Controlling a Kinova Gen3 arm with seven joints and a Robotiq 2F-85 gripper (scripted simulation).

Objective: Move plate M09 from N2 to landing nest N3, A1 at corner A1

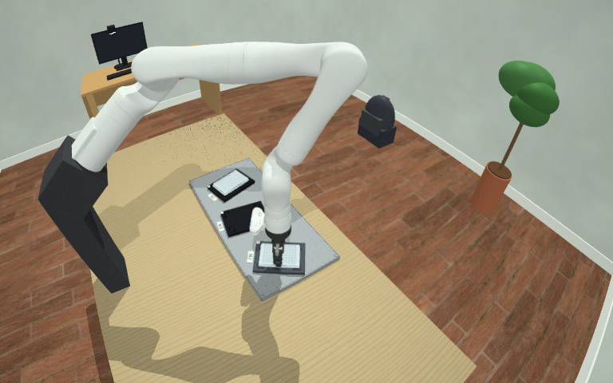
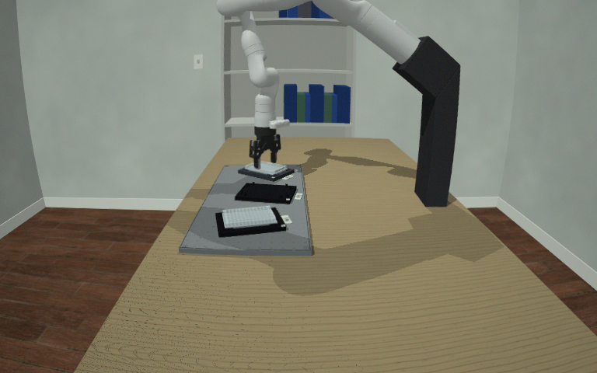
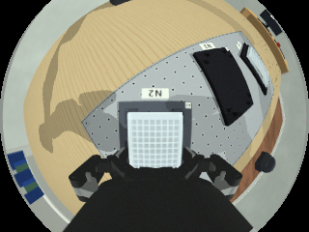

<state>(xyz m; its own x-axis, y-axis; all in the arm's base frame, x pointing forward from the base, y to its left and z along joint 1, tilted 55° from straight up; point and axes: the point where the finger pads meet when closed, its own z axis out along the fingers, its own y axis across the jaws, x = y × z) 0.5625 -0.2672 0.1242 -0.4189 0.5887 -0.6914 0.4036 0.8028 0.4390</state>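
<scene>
My hand is 1 cm above the plate. Also, from my hand: plate nest N2: 3 cm below; then black landing nest: 2 cm ahead, 21 cm to the left, 3 cm below; then nest label: 7 cm behind, 7 cm to the left, 3 cm below.
</scene>
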